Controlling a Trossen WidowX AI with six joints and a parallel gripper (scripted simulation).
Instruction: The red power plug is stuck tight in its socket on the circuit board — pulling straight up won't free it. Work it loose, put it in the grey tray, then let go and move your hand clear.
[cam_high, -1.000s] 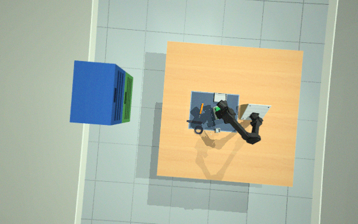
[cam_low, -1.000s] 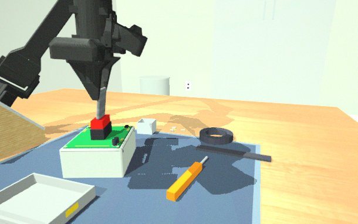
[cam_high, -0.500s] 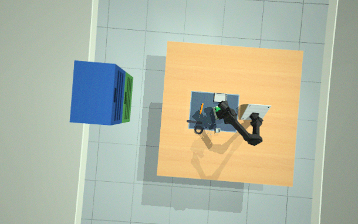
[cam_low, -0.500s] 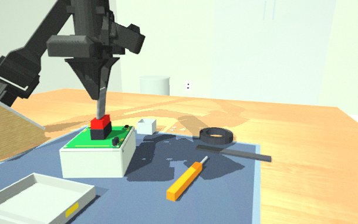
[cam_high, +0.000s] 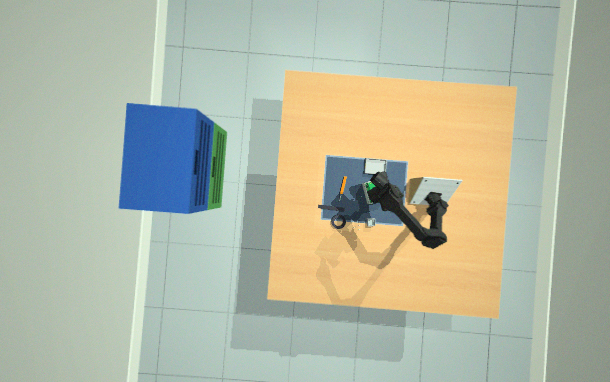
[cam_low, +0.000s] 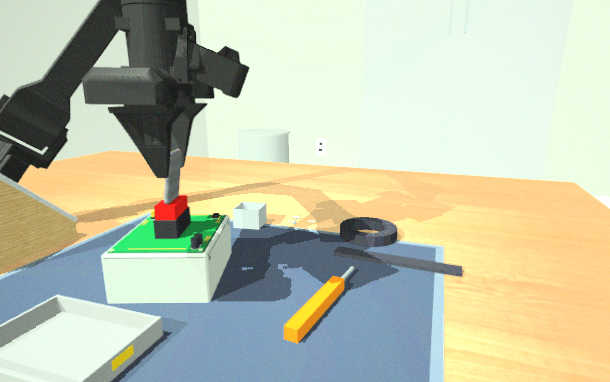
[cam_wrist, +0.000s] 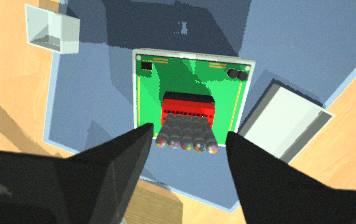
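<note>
My gripper tip is now 3 cm above the red power plug. Also, from my gripper tip: blue mat 5 cm ahead, 12 cm below; then dark flat bar 22 cm ahead, 13 cm to the left, 12 cm below.
</note>
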